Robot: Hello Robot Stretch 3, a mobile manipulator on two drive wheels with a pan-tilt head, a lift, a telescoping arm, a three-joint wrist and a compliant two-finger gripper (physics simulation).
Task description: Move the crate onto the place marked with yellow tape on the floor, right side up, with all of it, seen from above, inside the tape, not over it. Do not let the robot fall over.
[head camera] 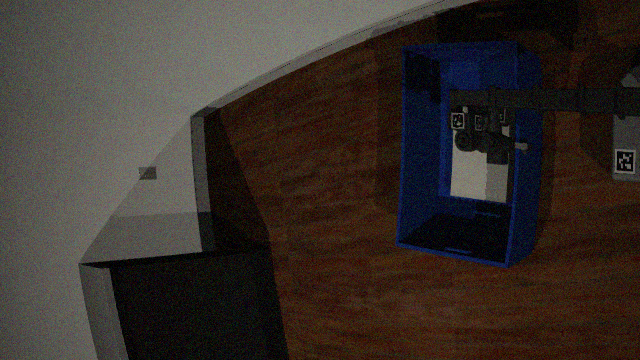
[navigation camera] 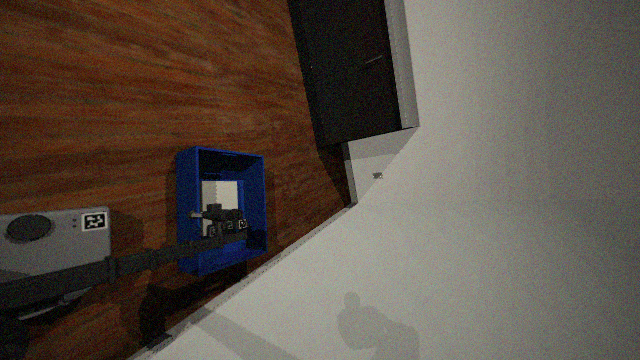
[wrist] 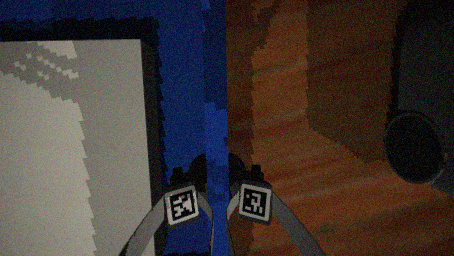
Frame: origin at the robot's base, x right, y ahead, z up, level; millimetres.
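Seen in the pictures: gripper, fingertip midpoint: [head camera: 523, 146] [navigation camera: 193, 214]; robot's base, link origin: [navigation camera: 30, 226].
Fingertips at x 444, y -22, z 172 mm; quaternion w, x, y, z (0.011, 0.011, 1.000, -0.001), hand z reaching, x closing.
Observation:
Pixels of each thing's top centre, then the offset from my fingertips to it.
- blue crate, top centre: [head camera: 457, 148] [navigation camera: 236, 206] dy +15, dx +191, dz +55 mm
- flat-topped white box, top centre: [head camera: 480, 149] [navigation camera: 221, 206] dy +15, dx +190, dz -95 mm
The blue crate [head camera: 420, 165] [navigation camera: 254, 200] [wrist: 185, 100] stands upright, open side up, on the wooden floor in front of the robot's base. A flat-topped white box [head camera: 467, 172] [navigation camera: 227, 187] [wrist: 115, 125] lies inside it. My gripper [head camera: 523, 146] [navigation camera: 194, 215] [wrist: 216, 171] points down at the crate's near long wall, the one towards the base. In the wrist view its two fingers are close together, one on each side of that wall, with the rim between them. The yellow tape does not show in these views.
The robot's grey base [head camera: 624, 135] [navigation camera: 55, 250] is on the near side of the crate. A pale wall [head camera: 125, 65] [navigation camera: 500, 210] runs past the crate's end. A dark door-like panel [head camera: 195, 310] [navigation camera: 350, 75] with a pale frame is beyond. A dark wheel-like disc [wrist: 415, 146] shows at the wrist view's right.

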